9 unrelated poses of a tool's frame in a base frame.
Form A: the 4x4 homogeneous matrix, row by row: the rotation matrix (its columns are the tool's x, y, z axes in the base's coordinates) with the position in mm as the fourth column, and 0 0 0 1 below. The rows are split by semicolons.
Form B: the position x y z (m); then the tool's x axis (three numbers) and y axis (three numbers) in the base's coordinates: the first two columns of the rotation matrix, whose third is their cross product. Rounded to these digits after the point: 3 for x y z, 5 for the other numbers.
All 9 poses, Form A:
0.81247 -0.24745 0.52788 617; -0.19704 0.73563 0.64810 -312; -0.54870 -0.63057 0.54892 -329; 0 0 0 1
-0.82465 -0.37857 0.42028 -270; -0.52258 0.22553 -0.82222 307; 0.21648 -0.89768 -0.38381 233; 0 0 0 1
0.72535 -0.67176 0.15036 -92; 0.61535 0.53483 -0.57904 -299; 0.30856 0.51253 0.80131 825; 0 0 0 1
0.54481 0.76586 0.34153 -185; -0.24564 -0.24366 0.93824 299; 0.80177 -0.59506 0.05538 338; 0 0 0 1
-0.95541 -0.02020 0.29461 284; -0.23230 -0.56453 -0.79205 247; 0.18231 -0.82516 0.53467 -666; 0 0 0 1
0.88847 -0.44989 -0.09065 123; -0.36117 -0.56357 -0.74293 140; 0.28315 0.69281 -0.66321 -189; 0 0 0 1
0.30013 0.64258 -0.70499 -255; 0.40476 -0.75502 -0.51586 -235; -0.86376 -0.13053 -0.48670 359; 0 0 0 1
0.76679 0.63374 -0.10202 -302; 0.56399 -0.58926 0.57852 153; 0.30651 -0.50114 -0.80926 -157; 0 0 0 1
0.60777 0.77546 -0.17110 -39; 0.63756 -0.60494 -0.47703 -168; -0.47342 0.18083 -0.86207 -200; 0 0 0 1
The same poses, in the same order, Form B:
0.617 -0.312 -0.329 0.81247 -0.19704 -0.54870 -0.24745 0.73563 -0.63057
-0.270 0.307 0.233 -0.82465 -0.52258 0.21648 -0.37857 0.22553 -0.89768
-0.092 -0.299 0.825 0.72535 0.61535 0.30856 -0.67176 0.53483 0.51253
-0.185 0.299 0.338 0.54481 -0.24564 0.80177 0.76586 -0.24366 -0.59506
0.284 0.247 -0.666 -0.95541 -0.23230 0.18231 -0.02020 -0.56453 -0.82516
0.123 0.140 -0.189 0.88847 -0.36117 0.28315 -0.44989 -0.56357 0.69281
-0.255 -0.235 0.359 0.30013 0.40476 -0.86376 0.64258 -0.75502 -0.13053
-0.302 0.153 -0.157 0.76679 0.56399 0.30651 0.63374 -0.58926 -0.50114
-0.039 -0.168 -0.200 0.60777 0.63756 -0.47342 0.77546 -0.60494 0.18083

